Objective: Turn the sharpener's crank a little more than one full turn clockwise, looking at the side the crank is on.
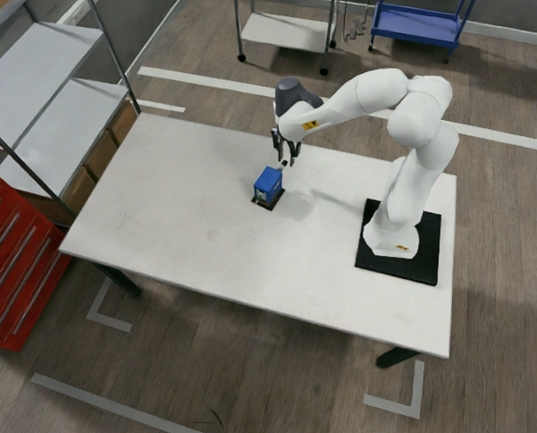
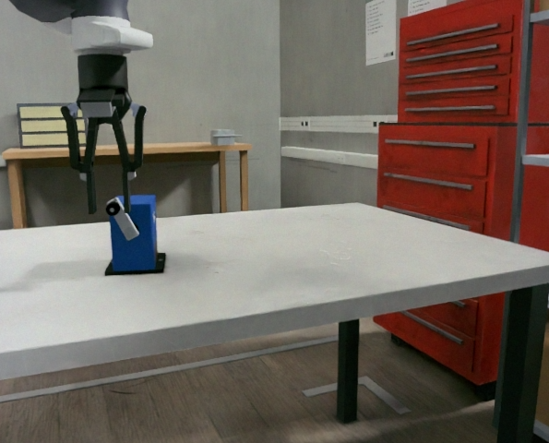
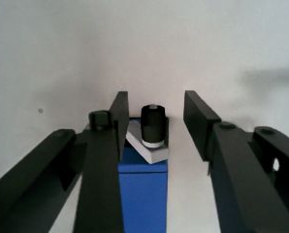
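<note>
My gripper is now 1 cm short of the black knob, 1 cm to the right of it and 3 cm above it.
</note>
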